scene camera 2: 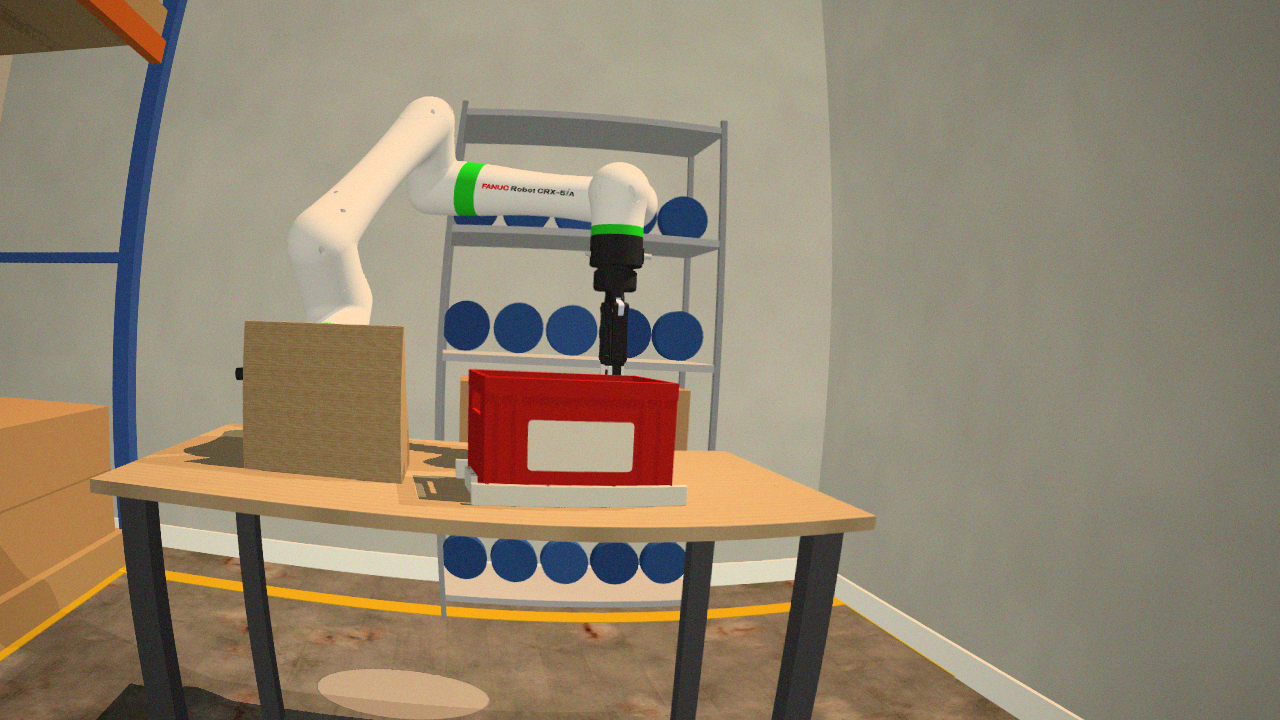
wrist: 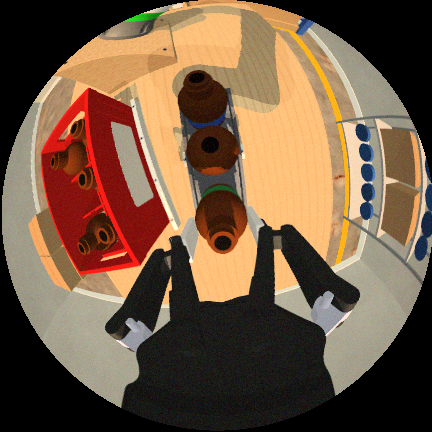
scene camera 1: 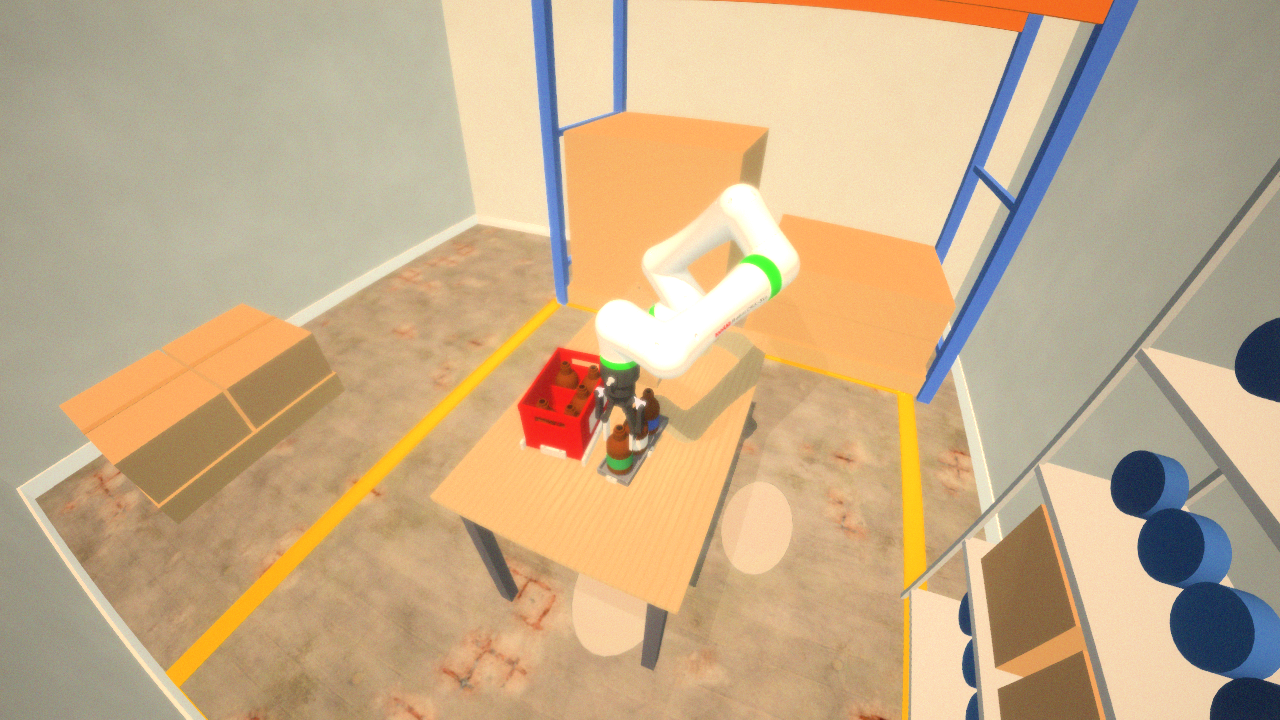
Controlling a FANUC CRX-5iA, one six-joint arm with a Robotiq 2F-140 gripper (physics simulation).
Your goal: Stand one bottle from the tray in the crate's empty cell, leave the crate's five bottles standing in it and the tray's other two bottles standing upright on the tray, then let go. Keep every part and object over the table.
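Places are measured from the arm's base along level axes (x ahead, y left, z up), in millimetres.
Where they show: gripper, fingertip midpoint: [wrist: 221, 220] [scene camera 1: 619, 442]; arm's base, link origin: [scene camera 2: 323, 388].
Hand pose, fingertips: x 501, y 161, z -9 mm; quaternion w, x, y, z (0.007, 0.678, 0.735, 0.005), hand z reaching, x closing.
Each offset is from my fingertips to the top centre of the thing. "pt": to the spot under its first point. Level surfaces: height alone.
A brown bottle with a green label @[1 mm ahead, 0 mm left, 58 mm up] [scene camera 1: 618, 461] [wrist: 220, 212] stands upright at the near end of the tray @[pt 13 mm ahead, 38 mm left, 116 mm down] [scene camera 1: 629, 476] [wrist: 207, 181]. My gripper [scene camera 1: 622, 422] [scene camera 2: 612, 368] [wrist: 221, 220] points down and is shut on it, with a pad against each side. A middle bottle @[94 mm back, 0 mm left, 39 mm up] [wrist: 212, 156] and a blue-label bottle @[179 mm back, 5 mm right, 39 mm up] [scene camera 1: 650, 410] [wrist: 202, 100] stand upright behind it. The red crate @[89 mm back, 224 mm right, 54 mm up] [scene camera 1: 556, 437] [scene camera 2: 572, 386] [wrist: 131, 215] stands beside the tray with five bottles in it. Its empty cell is the middle one of the row farther from the tray. The crate hides the tray in scene camera 2.
White strips [scene camera 2: 572, 495] [wrist: 155, 172] run along the crate's foot, one between crate and tray. A tall wooden panel [scene camera 2: 322, 402] stands on the table @[121 mm down] [scene camera 1: 554, 501] [scene camera 2: 760, 510], on the robot-base side of the crate. The crate's walls rise around its cells.
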